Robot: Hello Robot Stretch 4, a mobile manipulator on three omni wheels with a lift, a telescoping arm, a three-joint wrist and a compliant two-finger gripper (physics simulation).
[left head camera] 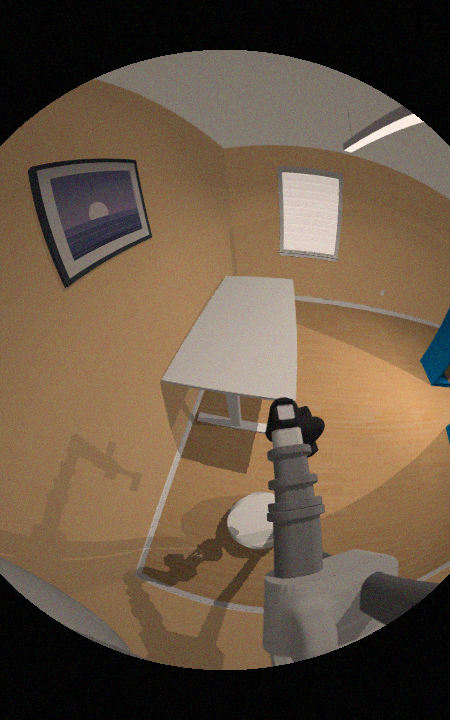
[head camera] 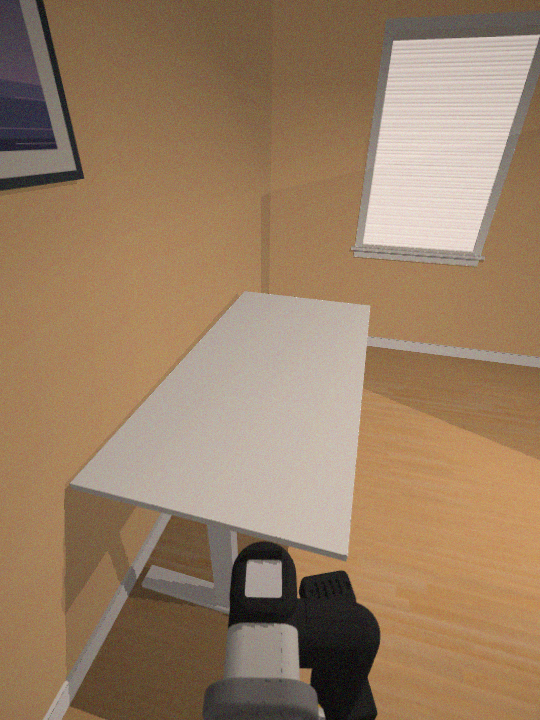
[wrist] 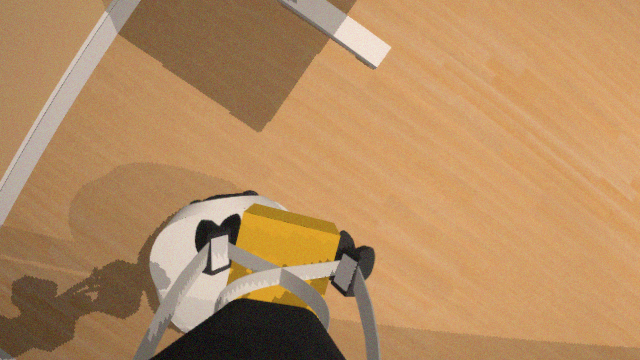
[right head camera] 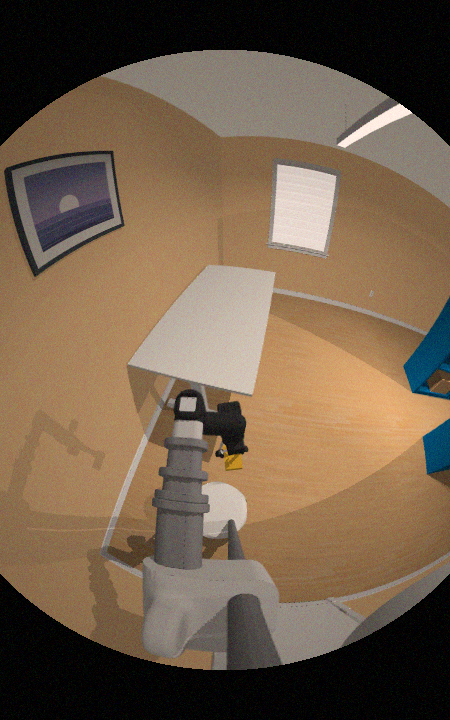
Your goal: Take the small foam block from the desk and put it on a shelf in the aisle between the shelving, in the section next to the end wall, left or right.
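Seen in the pictures: gripper, fingertip midpoint: [wrist: 286, 242]; robot's base at its link origin: [left head camera: 258, 519] [right head camera: 216, 508].
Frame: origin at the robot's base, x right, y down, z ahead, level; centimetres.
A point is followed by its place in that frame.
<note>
The yellow foam block [right head camera: 233, 460] @[x 9.4, y -83.0, z 23.0 cm] [wrist: 289, 244] @[x 8.7, y -83.1, z 27.9 cm] is between the two fingertips of my gripper [wrist: 286, 242] @[x 8.7, y -78.6, z 27.0 cm], which is shut on it. In the wrist view the block is held above the floor and the white round base, its faces touched by both black finger pads. In the right head view the block hangs below the dark wrist, in front of the near edge of the desk [head camera: 279, 407] @[x 3.7, y -69.3, z 112.0 cm] [left head camera: 244, 339] @[x -3.8, y -69.3, z 107.4 cm] [right head camera: 212, 329] @[x -3.5, y -69.3, z 107.0 cm]. In the head view the block and fingertips are hidden. Parts of the blue shelving [left head camera: 439, 355] @[x 248.8, y -32.9, z 107.3 cm] [right head camera: 432, 355] @[x 248.0, y -51.6, z 104.0 cm] show at the right edge of both side head views.
A white round object [left head camera: 254, 520] @[x -3.1, y -18.7, z 0.4 cm] [right head camera: 225, 509] @[x 6.4, y -18.7, z 0.9 cm] stands on the floor near the arm, beside the left wall. A desk foot [wrist: 367, 42] reaches across the floor ahead. A brown box [right head camera: 439, 381] @[x 282.5, y -26.0, z 82.6 cm] sits in the blue shelving. A window [head camera: 444, 145] @[x 108.2, y -147.0, z 282.1 cm] is in the far wall.
</note>
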